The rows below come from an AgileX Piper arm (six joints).
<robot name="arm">
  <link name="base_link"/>
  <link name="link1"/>
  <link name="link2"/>
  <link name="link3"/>
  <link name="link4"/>
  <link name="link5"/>
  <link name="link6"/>
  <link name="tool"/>
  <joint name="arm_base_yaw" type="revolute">
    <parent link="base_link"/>
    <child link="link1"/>
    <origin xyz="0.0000 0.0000 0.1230" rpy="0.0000 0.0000 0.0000"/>
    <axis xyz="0 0 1"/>
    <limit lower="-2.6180" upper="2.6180"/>
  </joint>
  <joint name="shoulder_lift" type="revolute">
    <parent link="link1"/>
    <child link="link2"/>
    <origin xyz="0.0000 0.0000 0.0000" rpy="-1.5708 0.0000 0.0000"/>
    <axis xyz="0 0 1"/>
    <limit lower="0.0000" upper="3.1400"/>
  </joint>
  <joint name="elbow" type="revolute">
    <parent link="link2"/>
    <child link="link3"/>
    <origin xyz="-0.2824 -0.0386 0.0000" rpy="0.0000 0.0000 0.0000"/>
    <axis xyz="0 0 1"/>
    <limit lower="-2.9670" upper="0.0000"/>
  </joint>
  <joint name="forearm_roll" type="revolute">
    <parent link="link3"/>
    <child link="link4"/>
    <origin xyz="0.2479 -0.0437 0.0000" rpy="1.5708 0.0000 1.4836"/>
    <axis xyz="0 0 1"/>
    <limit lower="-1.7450" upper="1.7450"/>
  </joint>
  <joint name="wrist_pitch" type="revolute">
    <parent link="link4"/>
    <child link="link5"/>
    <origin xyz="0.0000 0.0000 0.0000" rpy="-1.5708 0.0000 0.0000"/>
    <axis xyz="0 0 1"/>
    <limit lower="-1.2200" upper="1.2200"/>
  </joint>
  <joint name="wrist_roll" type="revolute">
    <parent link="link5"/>
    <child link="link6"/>
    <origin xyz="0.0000 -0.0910 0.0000" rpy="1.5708 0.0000 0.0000"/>
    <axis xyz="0 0 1"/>
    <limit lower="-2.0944" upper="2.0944"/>
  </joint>
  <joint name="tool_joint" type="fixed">
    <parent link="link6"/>
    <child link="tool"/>
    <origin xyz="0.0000 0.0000 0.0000" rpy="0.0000 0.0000 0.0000"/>
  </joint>
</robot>
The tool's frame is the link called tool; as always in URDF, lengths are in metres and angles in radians.
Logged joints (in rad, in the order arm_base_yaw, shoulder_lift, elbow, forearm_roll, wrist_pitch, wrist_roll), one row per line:
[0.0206 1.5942 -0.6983 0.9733 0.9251 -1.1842]
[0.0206 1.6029 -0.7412 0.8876 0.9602 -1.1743]
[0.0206 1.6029 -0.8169 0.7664 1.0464 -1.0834]
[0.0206 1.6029 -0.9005 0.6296 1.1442 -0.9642]
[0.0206 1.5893 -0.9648 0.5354 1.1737 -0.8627]
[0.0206 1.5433 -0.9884 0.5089 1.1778 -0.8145]
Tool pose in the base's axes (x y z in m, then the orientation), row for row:
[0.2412 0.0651 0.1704 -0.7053 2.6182 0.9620]
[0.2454 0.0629 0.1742 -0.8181 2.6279 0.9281]
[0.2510 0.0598 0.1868 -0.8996 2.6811 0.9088]
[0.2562 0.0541 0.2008 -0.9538 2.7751 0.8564]
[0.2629 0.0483 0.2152 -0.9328 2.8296 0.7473]
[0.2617 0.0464 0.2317 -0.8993 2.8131 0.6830]
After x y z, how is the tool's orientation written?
As a rotation vector, in radians.
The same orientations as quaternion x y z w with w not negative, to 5 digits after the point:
[-0.24300 0.90206 0.33144 0.13185]
[-0.27968 0.89840 0.31729 0.11824]
[-0.30174 0.89929 0.30483 0.08547]
[-0.31174 0.90701 0.27991 0.04236]
[-0.30349 0.92063 0.24314 0.03495]
[-0.29622 0.92661 0.22497 0.05512]

